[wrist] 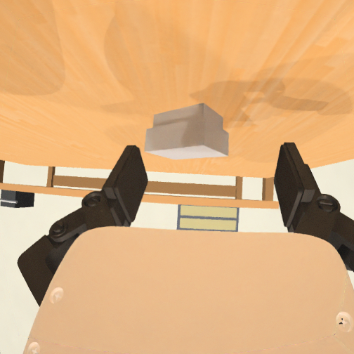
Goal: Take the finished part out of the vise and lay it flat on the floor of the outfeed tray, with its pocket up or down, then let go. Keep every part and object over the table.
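A grey stepped block, with a wider layer and a narrower one, shows against the wooden table top in the middle of the wrist view. Its pale flat face is turned toward my gripper. I cannot tell from this view whether it is the finished part, and no pocket shows on it. My gripper is open, with one black finger at the left and one at the right. The block appears between and beyond the fingertips, apart from both. The vise and the outfeed tray do not show in this view.
The wooden table top fills the upper view and carries soft dark shadows. Its edge lies just below the block in the picture. Past it are a wooden rail frame, a yellow panel with grey bars, and a black box at the left.
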